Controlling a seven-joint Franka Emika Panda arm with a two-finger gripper.
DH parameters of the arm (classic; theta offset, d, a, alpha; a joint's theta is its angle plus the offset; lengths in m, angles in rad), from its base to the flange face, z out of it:
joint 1: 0 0.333 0 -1.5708
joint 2: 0 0 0 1.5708
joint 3: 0 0.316 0.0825 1.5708
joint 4: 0 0 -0.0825 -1.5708
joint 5: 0 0.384 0 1.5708
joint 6: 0 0 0.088 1.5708
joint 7: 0 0.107 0 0
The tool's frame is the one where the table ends.
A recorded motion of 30 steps. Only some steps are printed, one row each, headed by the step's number.
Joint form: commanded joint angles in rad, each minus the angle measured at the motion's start. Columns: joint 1, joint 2, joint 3, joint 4, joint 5, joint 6, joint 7.
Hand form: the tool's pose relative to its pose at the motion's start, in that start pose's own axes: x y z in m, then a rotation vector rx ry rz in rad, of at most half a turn. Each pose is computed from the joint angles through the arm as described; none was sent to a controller.
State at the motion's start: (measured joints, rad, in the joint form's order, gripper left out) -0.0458 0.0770 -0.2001 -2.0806 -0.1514 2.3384 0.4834
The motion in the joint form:
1: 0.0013 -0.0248 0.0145 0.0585 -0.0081 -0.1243 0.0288
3: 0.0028 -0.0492 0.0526 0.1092 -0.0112 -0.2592 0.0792
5: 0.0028 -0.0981 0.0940 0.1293 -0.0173 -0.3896 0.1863
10: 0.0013 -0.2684 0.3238 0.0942 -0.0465 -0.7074 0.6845
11: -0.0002 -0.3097 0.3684 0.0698 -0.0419 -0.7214 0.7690
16: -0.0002 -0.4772 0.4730 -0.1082 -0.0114 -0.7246 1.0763
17: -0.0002 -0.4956 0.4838 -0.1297 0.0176 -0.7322 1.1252
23: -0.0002 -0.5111 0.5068 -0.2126 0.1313 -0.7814 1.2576
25: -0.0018 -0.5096 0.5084 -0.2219 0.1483 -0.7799 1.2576
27: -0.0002 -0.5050 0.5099 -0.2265 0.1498 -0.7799 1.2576
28: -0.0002 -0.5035 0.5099 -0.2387 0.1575 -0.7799 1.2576
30: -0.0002 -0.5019 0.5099 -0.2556 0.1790 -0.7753 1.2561
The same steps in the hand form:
1: 0.0036 -0.0040 -0.0292 -0.0248 -0.0320 0.0191
3: -0.0035 -0.0180 -0.0569 -0.0525 -0.0795 0.0399
5: -0.0207 -0.0268 -0.0868 -0.0887 -0.1227 0.1138
10: -0.1267 -0.0802 -0.1616 -0.2671 -0.1453 0.3995
11: -0.1490 -0.0888 -0.1739 -0.2725 -0.1191 0.4473
16: -0.2269 -0.0890 -0.1782 -0.3112 -0.0423 0.6698
17: -0.2379 -0.0888 -0.1763 -0.3169 -0.0571 0.7158
23: -0.2724 -0.0856 -0.1457 -0.4125 -0.1647 0.8392
25: -0.2751 -0.0858 -0.1413 -0.4177 -0.1837 0.8415
27: -0.2768 -0.0864 -0.1378 -0.4257 -0.1877 0.8373
28: -0.2794 -0.0853 -0.1322 -0.4372 -0.1993 0.8372
30: -0.2836 -0.0847 -0.1250 -0.4453 -0.2248 0.8387

